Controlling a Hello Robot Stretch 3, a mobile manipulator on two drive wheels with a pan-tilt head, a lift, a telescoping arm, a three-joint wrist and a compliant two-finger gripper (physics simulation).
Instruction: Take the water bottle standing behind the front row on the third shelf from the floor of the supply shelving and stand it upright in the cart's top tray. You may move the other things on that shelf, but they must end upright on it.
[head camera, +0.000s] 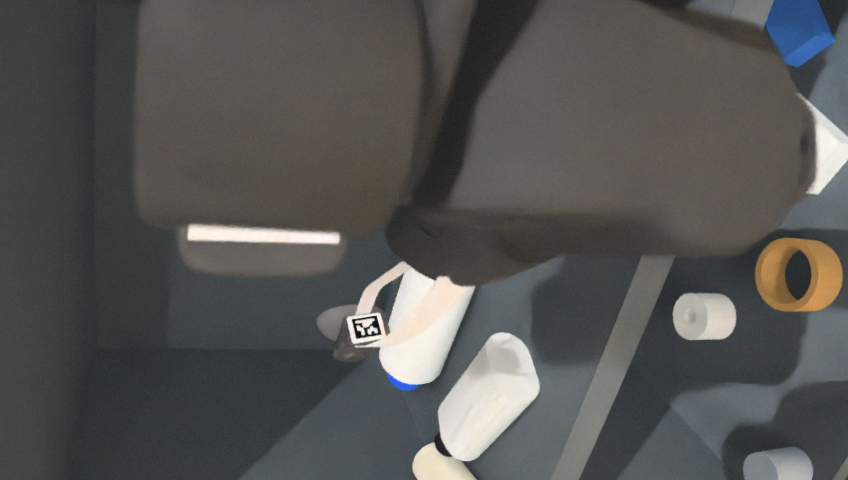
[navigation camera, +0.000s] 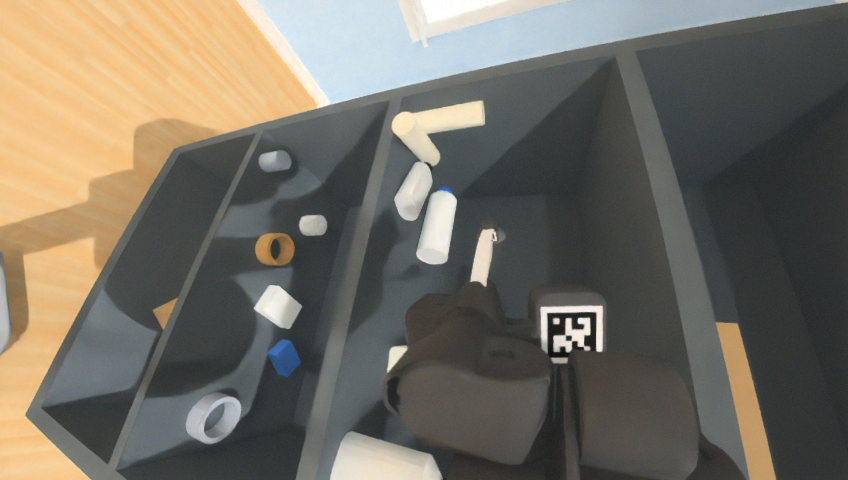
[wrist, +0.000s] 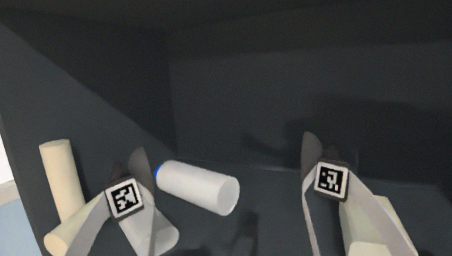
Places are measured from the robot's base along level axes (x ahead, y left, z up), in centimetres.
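Pixels of known places: gripper, between the fingertips: (navigation camera: 493, 276).
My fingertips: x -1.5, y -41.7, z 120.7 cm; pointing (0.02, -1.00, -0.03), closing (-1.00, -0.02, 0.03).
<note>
Behind a point stands the place of what it marks.
A white bottle with a blue cap (head camera: 416, 359) {y -70.3, x 12.5, z 104.5 cm} (navigation camera: 437, 228) {y -65.1, x 5.6, z 104.6 cm} (wrist: 197, 187) lies on its side on the shelf, cap towards the side panel. My gripper (wrist: 225, 157) {y -41.7, x -1.5, z 120.7 cm} is open, with nothing between its fingertips. In the wrist view the bottle lies beyond the fingers, nearer the left one. In the head view one finger crosses in front of the bottle; the other is hidden. A white bottle with a black cap (head camera: 487, 395) {y -54.3, x 13.0, z 103.6 cm} (navigation camera: 413, 191) {y -53.6, x 13.6, z 103.3 cm} lies close beside it, partly behind the left finger in the wrist view. The cart's top tray cannot be made out.
One cream cylinder (navigation camera: 455, 116) {y -60.3, x 30.5, z 111.1 cm} (wrist: 62, 175) stands near the side panel; another (navigation camera: 419, 141) {y -57.3, x 25.1, z 103.5 cm} (wrist: 75, 232) lies against it. A cream container (wrist: 367, 225) is at the right finger. A large white cylinder (navigation camera: 380, 460) {y -31.4, x -26.5, z 106.2 cm} is farther along. Below are an orange ring (head camera: 769, 274) {y -62.4, x 1.0, z 56.6 cm} (navigation camera: 261, 249) {y -53.9, x 1.2, z 56.0 cm} and a blue block (navigation camera: 283, 358) {y -57.4, x -32.1, z 57.4 cm}.
</note>
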